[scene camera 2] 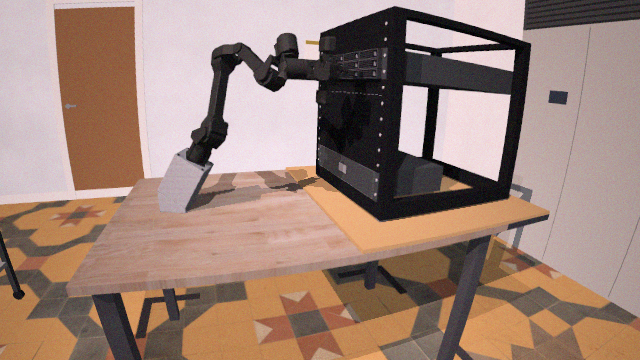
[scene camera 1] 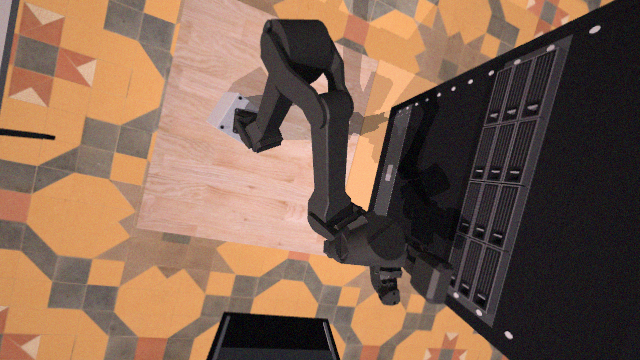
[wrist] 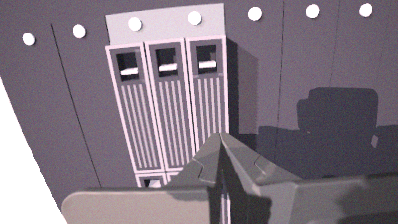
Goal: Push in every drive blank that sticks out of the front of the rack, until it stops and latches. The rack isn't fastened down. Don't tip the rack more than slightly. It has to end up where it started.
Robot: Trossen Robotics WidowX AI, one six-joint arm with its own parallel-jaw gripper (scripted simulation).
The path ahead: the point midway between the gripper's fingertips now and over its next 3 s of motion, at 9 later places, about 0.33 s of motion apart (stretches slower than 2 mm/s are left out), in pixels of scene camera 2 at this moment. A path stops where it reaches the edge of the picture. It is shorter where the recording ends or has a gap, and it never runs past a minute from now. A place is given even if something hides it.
My gripper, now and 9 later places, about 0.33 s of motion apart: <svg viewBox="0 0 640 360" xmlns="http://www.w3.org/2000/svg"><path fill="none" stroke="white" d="M353 73L353 72L355 72L357 72L358 73L361 73L363 73L364 73L364 73L365 73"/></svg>
